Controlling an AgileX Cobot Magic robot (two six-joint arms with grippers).
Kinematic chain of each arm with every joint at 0, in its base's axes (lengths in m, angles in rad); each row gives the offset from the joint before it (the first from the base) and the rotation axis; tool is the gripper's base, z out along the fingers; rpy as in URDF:
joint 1: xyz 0 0 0.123 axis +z
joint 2: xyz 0 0 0 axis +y
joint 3: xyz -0.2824 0 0.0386 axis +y
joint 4: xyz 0.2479 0 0.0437 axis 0.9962 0 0.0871
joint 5: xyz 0 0 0 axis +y
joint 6: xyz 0.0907 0 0.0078 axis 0.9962 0 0.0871
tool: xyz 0 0 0 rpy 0 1.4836 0
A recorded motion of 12 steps. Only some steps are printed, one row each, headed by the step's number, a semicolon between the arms.
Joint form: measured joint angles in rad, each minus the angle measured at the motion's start. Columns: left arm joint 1, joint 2, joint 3, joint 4, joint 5, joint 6; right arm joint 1, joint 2, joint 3, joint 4, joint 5, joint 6.
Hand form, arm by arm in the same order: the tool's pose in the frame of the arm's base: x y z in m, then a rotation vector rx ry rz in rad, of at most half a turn. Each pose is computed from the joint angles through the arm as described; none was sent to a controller.
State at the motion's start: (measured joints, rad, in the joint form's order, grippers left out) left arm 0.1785 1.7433 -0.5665 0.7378 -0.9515 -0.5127; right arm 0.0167 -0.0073 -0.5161 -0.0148 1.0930 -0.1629
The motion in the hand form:
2: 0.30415 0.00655 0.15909 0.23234 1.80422 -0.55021; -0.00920 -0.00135 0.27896 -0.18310 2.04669 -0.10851
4: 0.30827 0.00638 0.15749 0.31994 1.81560 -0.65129; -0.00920 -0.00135 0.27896 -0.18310 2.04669 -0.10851
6: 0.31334 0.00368 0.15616 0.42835 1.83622 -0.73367; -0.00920 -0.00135 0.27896 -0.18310 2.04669 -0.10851
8: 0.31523 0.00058 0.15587 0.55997 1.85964 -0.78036; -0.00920 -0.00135 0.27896 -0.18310 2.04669 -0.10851
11: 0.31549 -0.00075 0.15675 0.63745 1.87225 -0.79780; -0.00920 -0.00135 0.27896 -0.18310 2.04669 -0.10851
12: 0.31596 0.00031 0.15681 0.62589 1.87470 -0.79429; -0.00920 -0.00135 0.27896 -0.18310 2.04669 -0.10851
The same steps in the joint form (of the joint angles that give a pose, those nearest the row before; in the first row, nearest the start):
2: 0.0392 0.0391 -0.0370 0.1344 -0.0674 -0.1138; 0.0000 0.0000 0.0000 0.0000 0.0000 0.0000
4: 0.0652 0.0697 -0.0849 0.3000 -0.1043 -0.2060; 0.0000 0.0000 0.0000 0.0000 0.0000 0.0000
6: 0.0731 0.0974 -0.1411 0.4555 -0.1248 -0.2849; 0.0000 0.0000 0.0000 0.0000 0.0000 0.0000
8: 0.0743 0.1098 -0.1869 0.6033 -0.1321 -0.3369; 0.0000 0.0000 0.0000 0.0000 0.0000 0.0000
11: 0.0742 0.1109 -0.2110 0.6859 -0.1345 -0.3648; 0.0000 0.0000 0.0000 0.0000 0.0000 0.0000
12: 0.0765 0.1109 -0.2111 0.6798 -0.1314 -0.3671; 0.0000 0.0000 0.0000 0.0000 0.0000 0.0000

